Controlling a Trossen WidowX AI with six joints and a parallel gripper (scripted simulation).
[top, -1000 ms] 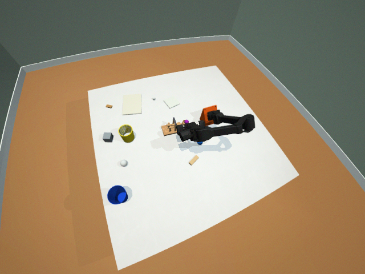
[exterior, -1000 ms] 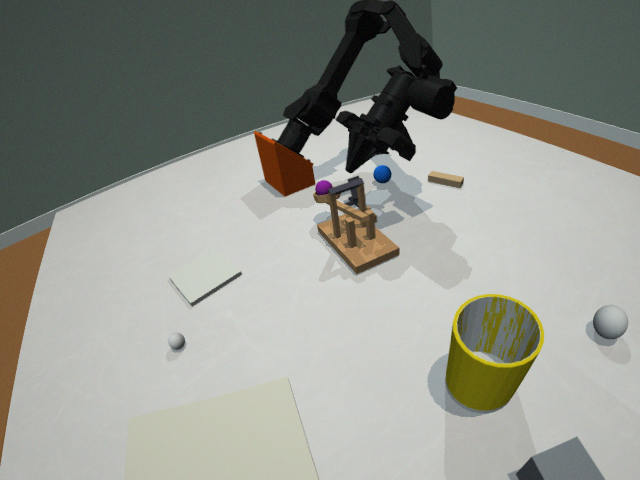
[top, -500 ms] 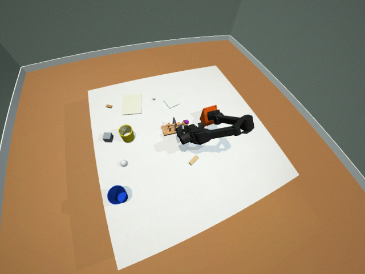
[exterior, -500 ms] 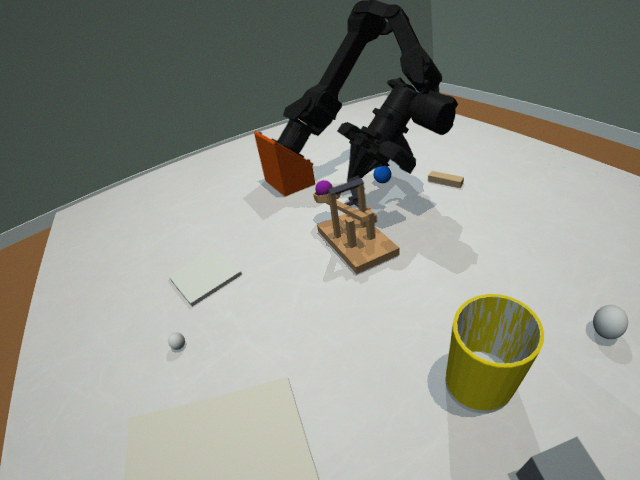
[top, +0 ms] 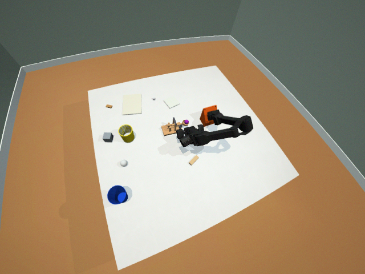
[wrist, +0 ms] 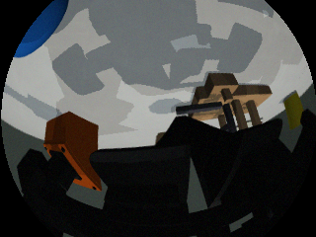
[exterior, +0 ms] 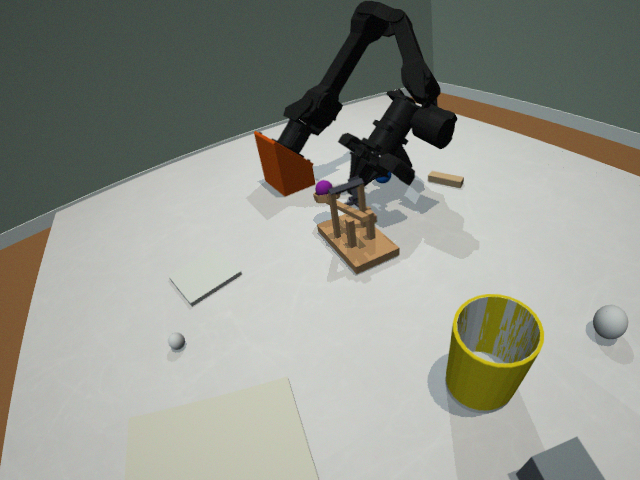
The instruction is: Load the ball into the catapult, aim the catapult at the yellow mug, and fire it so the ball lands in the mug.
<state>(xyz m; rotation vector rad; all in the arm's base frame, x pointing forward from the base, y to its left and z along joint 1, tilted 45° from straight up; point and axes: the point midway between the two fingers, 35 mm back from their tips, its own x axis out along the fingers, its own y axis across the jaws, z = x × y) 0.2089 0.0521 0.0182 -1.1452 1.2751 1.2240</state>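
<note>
My gripper tip is now 2 cm past the purple ball, 4 cm to the left of it and 2 cm below it. Also, from my gripper tip: wooden catapult: 5 cm ahead, 3 cm to the right, 1 cm above; then blue ball: 5 cm behind, 12 cm to the left, 2 cm below; then wooden block: 4 cm ahead, 22 cm to the left, 3 cm below.
</note>
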